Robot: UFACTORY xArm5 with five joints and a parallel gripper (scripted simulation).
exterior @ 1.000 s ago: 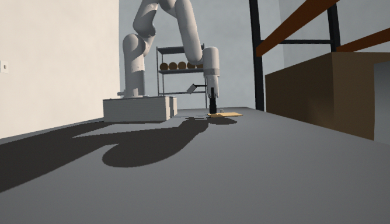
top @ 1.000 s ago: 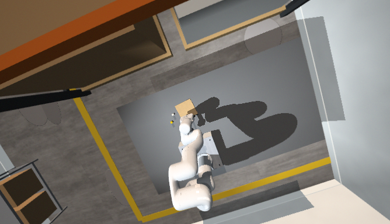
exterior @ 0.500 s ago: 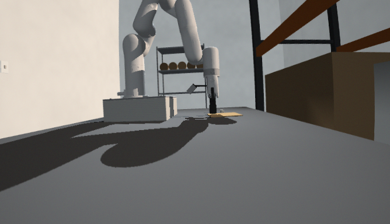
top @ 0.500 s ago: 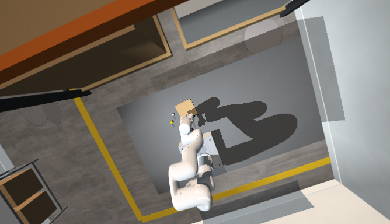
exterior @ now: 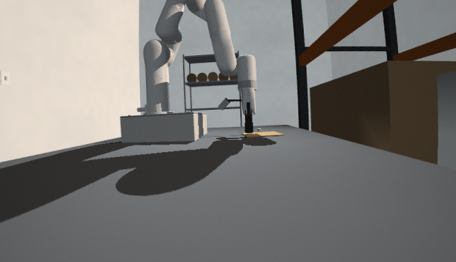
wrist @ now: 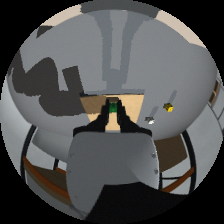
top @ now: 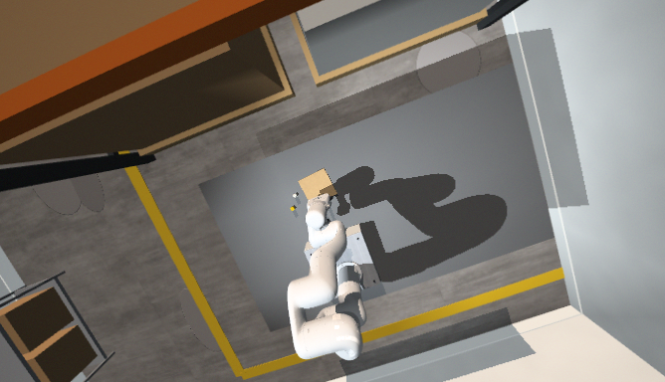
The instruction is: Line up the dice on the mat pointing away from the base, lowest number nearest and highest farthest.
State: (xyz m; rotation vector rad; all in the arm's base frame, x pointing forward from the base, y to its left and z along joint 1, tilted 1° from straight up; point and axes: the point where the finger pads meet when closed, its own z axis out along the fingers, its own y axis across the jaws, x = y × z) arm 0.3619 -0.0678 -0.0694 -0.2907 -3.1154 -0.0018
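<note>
The green die is 10 mm below my hand. From my hand the other things lie so: yellow die 20 mm ahead, 150 mm to the left, 20 mm below; white die 70 mm ahead, 100 mm to the left, 20 mm below; tan mat 50 mm ahead, 10 mm to the right, 30 mm below.
</note>
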